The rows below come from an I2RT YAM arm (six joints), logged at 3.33 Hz.
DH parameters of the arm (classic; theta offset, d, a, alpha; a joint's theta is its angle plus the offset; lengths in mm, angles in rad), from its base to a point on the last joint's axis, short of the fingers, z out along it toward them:
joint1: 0 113.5 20 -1.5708
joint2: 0 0 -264 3.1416
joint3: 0.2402 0 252.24 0
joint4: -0.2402 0 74 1.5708
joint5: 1.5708 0 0 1.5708
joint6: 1.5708 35.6 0 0
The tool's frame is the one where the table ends.
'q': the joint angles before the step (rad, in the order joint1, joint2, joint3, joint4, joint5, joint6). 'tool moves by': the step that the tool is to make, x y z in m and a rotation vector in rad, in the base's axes. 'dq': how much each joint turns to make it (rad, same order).
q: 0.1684 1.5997 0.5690 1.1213 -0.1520 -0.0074
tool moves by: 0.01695 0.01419 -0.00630 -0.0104 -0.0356 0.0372
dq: 0.0328 0.1049 0.0625 0.0730 -0.0061 -0.0164
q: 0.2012 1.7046 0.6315 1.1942 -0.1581 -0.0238
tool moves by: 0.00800 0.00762 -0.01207 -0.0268 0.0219 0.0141
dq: 0.0172 0.0618 0.0252 0.0061 0.0008 -0.0221
